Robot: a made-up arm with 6 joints.
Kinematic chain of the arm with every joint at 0, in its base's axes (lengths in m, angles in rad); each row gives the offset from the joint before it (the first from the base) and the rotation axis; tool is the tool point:
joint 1: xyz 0 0 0.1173 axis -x
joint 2: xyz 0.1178 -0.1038 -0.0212 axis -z
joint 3: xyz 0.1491 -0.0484 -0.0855 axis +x
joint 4: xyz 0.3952 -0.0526 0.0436 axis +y
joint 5: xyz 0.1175 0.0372 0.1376 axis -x
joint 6: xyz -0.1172 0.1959 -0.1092 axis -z
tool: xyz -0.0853 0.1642 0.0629
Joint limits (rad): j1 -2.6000..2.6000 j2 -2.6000..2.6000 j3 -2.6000..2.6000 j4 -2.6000..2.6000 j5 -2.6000..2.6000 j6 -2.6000..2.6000
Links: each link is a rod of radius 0.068 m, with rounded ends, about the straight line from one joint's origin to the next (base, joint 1, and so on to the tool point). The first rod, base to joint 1, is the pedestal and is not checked.
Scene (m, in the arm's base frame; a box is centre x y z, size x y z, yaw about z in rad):
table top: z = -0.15
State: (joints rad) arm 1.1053 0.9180 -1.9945 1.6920 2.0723 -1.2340
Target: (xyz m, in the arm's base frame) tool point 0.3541 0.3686 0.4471
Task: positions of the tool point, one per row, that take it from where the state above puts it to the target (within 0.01 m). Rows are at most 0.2 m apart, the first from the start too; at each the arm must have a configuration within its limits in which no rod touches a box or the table.
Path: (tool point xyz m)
1: 0.5869 -0.1107 0.5479
2: 0.5232 0.0596 0.5706
3: 0.4453 0.2273 0.5351
4: 0.3541 0.3686 0.4471

